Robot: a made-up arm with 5 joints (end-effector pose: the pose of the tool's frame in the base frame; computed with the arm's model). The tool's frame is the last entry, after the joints. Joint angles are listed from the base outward.
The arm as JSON. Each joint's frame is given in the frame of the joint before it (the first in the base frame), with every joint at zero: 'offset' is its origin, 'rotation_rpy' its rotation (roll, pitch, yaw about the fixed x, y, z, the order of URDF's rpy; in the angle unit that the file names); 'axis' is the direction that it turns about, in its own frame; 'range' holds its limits. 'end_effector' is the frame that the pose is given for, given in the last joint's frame.
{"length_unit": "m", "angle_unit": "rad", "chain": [
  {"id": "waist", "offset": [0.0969, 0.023, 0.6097], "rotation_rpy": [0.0, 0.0, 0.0], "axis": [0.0, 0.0, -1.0], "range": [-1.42, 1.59]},
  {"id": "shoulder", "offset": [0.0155, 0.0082, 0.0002], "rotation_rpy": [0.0, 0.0, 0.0], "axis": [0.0, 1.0, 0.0], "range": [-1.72, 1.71]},
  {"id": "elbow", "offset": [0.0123, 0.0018, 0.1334], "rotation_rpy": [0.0, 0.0, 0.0], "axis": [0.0, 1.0, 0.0], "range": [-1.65, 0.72]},
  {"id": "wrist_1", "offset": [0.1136, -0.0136, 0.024], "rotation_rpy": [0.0, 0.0, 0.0], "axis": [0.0, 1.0, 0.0], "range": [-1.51, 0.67]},
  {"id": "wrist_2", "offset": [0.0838, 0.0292, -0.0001], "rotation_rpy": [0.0, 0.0, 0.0], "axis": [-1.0, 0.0, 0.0], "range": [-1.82, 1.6]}
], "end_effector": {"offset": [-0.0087, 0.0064, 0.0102], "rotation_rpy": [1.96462, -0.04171, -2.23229]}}
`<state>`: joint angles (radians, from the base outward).
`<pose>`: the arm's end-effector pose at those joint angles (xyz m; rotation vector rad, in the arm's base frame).
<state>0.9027 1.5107 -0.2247 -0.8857 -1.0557</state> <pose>0.2845 -0.1826 0.4838 -0.1986 1.2512 2.2664</pose>
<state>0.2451 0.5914 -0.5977 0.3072 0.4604</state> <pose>0.3841 -0.0119 0.7222 0.3509 -2.0341 -1.0045</pose>
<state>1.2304 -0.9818 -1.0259 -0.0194 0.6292</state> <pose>0.0663 0.2195 0.8525 0.4211 2.0681 -0.9979</pose>
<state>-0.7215 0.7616 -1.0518 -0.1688 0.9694</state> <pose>0.2865 0.2399 0.7871 1.5037 -2.3300 0.0804</pose>
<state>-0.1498 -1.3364 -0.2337 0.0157 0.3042</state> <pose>-0.0485 0.0362 0.8417 -1.4026 1.9761 0.1882</pose>
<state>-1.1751 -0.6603 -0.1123 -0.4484 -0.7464</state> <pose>0.0841 0.0530 0.8939 2.8183 0.0506 -1.2707</pose>
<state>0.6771 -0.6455 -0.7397 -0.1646 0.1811</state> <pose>0.0676 0.0899 0.9152 -0.6326 2.3363 -0.1282</pose>
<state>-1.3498 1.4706 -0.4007 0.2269 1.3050</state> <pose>0.1137 0.2672 0.4496 0.8825 -0.6054 1.1828</pose>
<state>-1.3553 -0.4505 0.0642 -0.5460 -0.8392</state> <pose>0.0966 0.1257 0.8675 2.4156 0.2303 -1.2902</pose>
